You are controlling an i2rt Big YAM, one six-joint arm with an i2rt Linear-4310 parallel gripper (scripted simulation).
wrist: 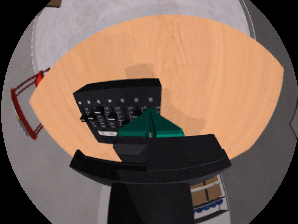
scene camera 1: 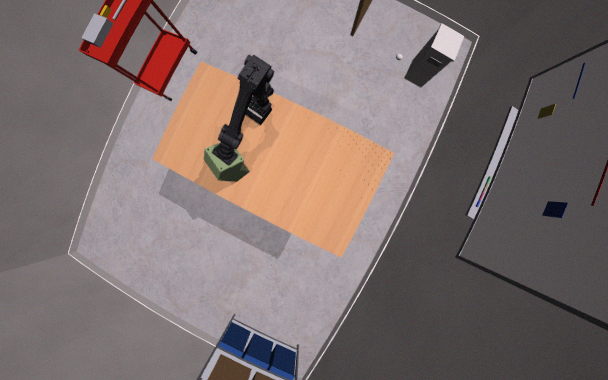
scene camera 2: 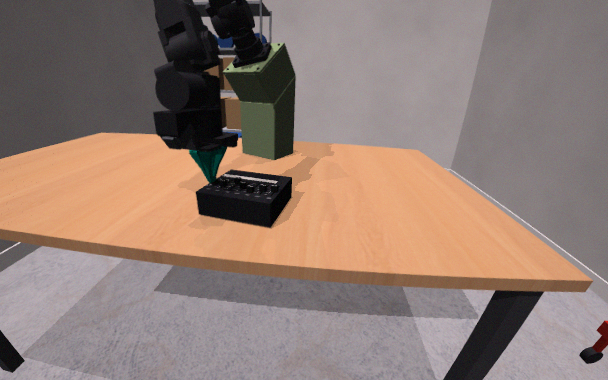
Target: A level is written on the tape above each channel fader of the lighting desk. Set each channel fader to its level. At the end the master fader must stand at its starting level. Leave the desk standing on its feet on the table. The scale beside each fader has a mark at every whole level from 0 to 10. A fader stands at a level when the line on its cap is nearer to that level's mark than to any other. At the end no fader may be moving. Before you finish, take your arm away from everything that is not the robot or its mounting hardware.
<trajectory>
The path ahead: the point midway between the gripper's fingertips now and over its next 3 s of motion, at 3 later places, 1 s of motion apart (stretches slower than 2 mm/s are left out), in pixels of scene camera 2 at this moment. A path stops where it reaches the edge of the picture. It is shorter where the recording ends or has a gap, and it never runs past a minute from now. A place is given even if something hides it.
My gripper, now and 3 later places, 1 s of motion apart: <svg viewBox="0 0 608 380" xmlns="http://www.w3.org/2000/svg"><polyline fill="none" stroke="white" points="211,182 211,164 266,167 266,173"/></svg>
</trajectory>
